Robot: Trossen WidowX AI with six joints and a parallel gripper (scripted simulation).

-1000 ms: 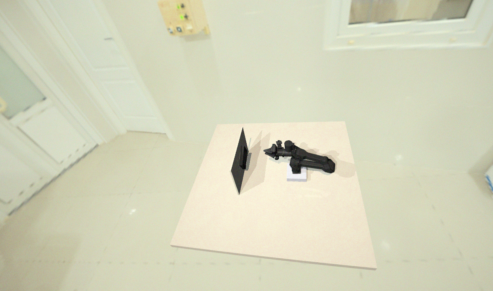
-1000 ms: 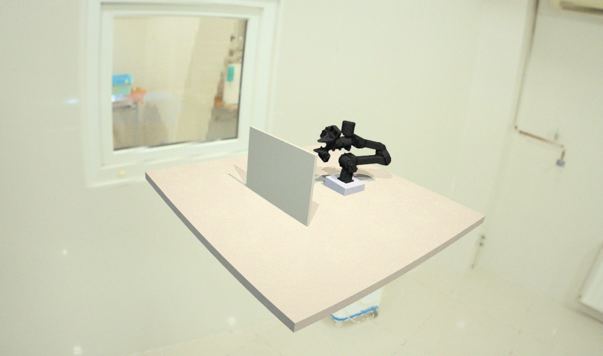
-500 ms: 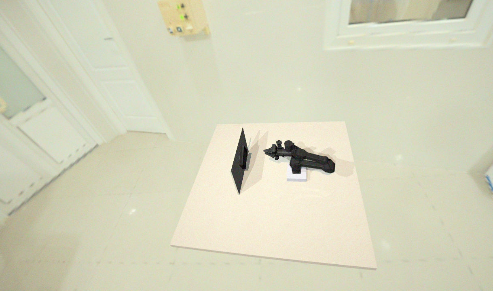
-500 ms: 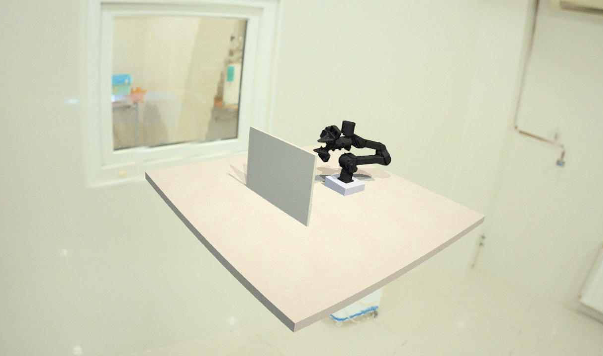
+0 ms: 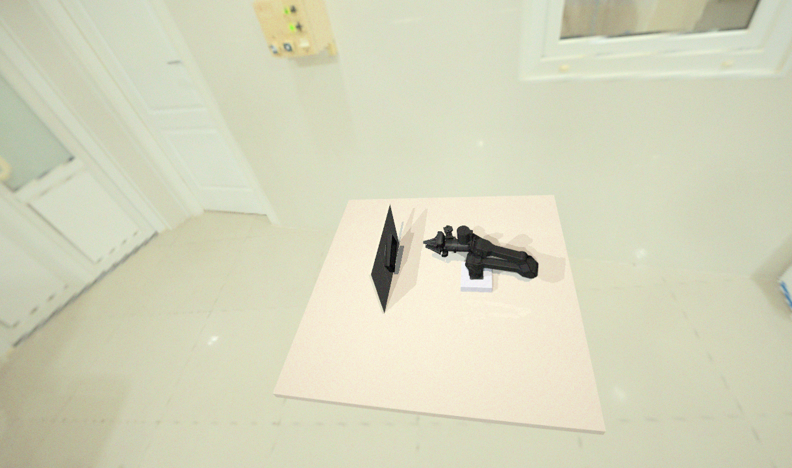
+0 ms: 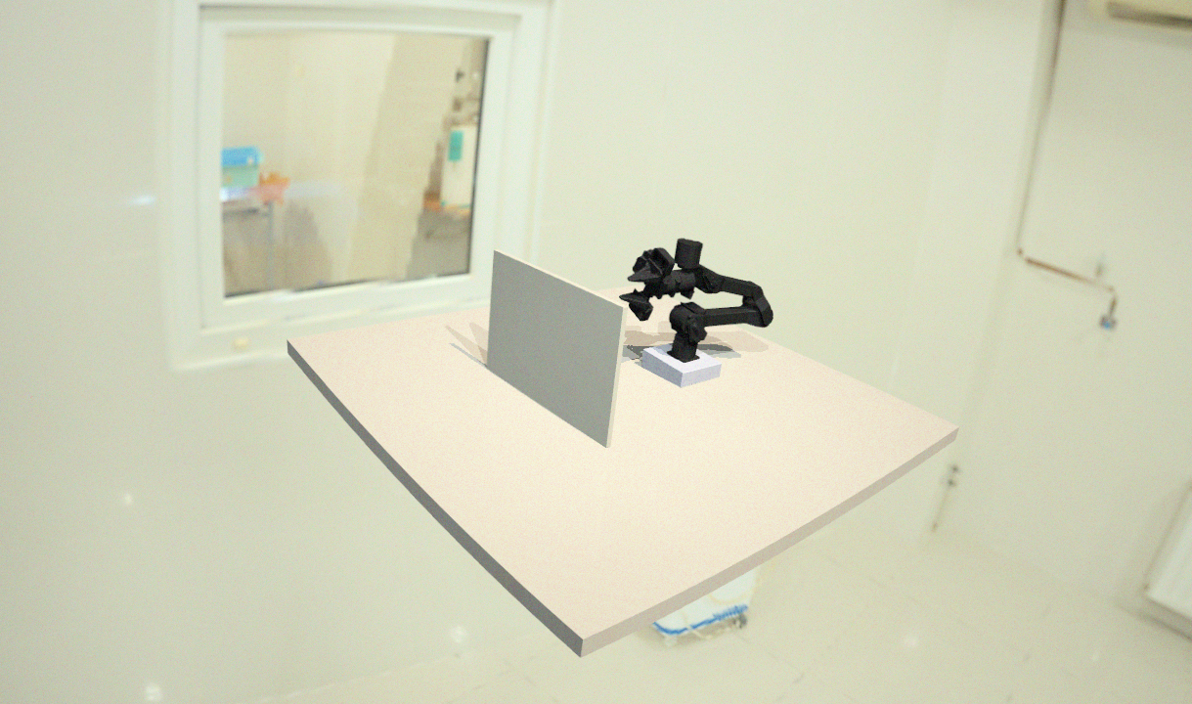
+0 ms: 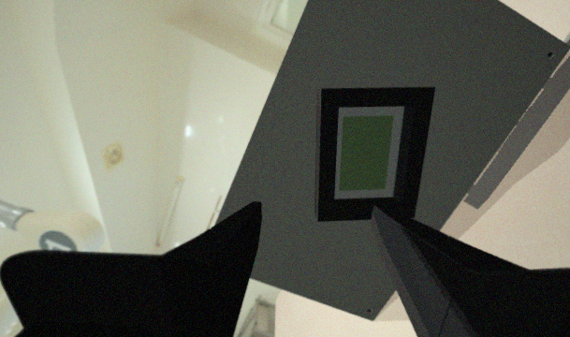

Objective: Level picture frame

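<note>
Now: the picture frame 190 mm ahead of my gripper tip, 90 mm below it and 30 mm to the right of it. The rest, counted from my gripper tip: wall panel: 200 mm ahead, 100 mm below, 10 mm to the right.
</note>
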